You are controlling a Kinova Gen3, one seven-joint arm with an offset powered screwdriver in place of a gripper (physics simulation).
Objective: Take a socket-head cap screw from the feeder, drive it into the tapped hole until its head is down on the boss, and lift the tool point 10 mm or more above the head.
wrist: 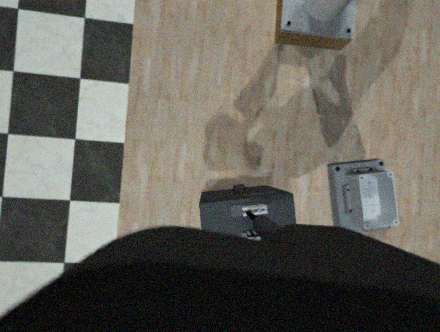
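Note:
A dark grey box [216, 214], which looks like the screw feeder, stands at the lower middle of the wrist view. A bright metal slot piece [258, 208] is on its top. My screwdriver's dark, thin tool [249, 214] reaches over the box, and its tip appears at the left part of that metal piece; contact or height cannot be told. No cap screw can be made out at the tip. A grey housing [341, 212] with a lighter raised block stands to the right; its small corner holes show, but which is the tapped hole cannot be told. The black tool body hides the bottom.
A metal plate with a wooden-brown edge [311, 40] and dark bolts, carrying a grey round column, stands at the top right. The wood-look surface [170, 125] bears shadows. A black and white checkered area [47, 105] lies along the left.

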